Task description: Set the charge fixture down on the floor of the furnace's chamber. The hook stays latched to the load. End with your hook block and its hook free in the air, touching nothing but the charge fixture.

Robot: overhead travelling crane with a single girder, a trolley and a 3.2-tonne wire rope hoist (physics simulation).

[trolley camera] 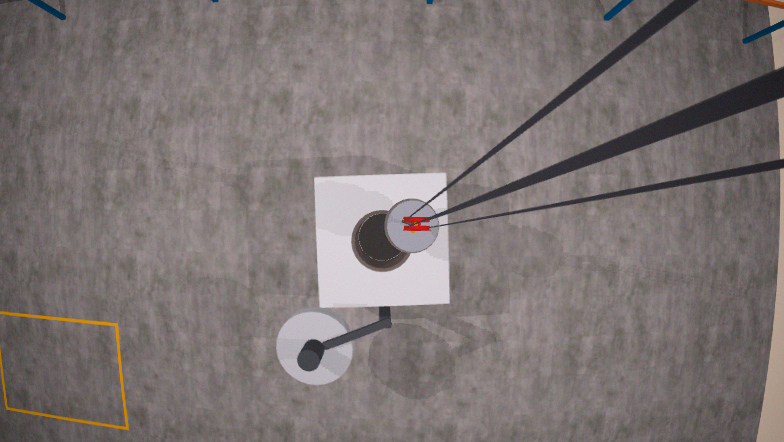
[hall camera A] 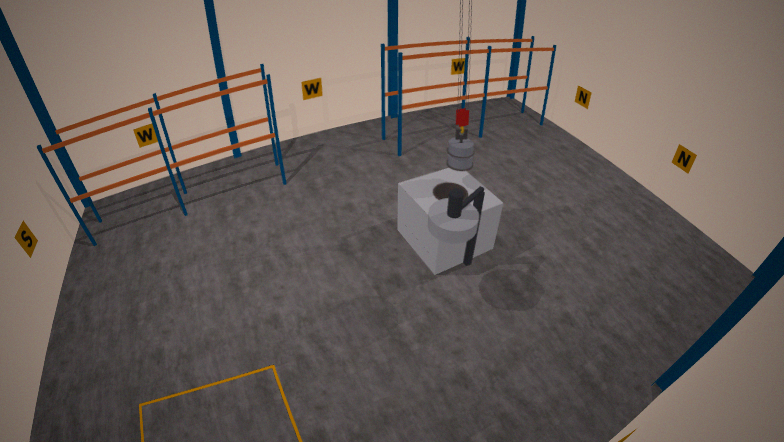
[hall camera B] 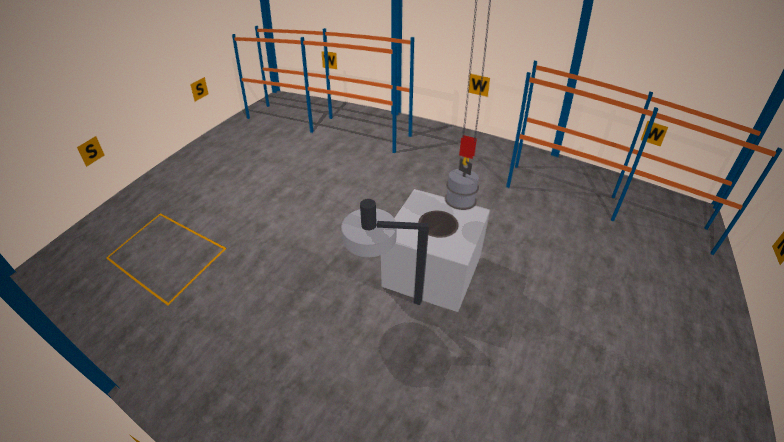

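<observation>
The charge fixture (hall camera A: 460, 154) (hall camera B: 462, 189) (trolley camera: 403, 238), a grey ribbed drum, hangs upright in the air above the furnace's top. The hook (hall camera A: 462, 130) (hall camera B: 466, 161) under the red hook block (hall camera A: 462, 116) (hall camera B: 467, 146) (trolley camera: 416, 227) is latched to its dark lifting lug. The furnace (hall camera A: 417, 214) (hall camera B: 422, 274) (trolley camera: 340, 280) is a white block with a round dark chamber opening (hall camera A: 442, 189) (hall camera B: 438, 224) (trolley camera: 373, 238) in its top. In the trolley camera the fixture overlaps the opening's upper right edge; its centre lies right of and above the opening's centre. The chamber's floor is dark.
The round furnace lid (hall camera A: 447, 222) (hall camera B: 365, 238) (trolley camera: 290, 340) is swung aside on a dark arm (hall camera B: 403, 225) (trolley camera: 356, 334) and post (hall camera A: 469, 247) (hall camera B: 421, 269). Racks (hall camera A: 399, 109) (hall camera B: 394, 126) stand along the W wall. A yellow outlined square (hall camera A: 208, 385) (hall camera B: 192, 231) (trolley camera: 60, 318) marks the floor.
</observation>
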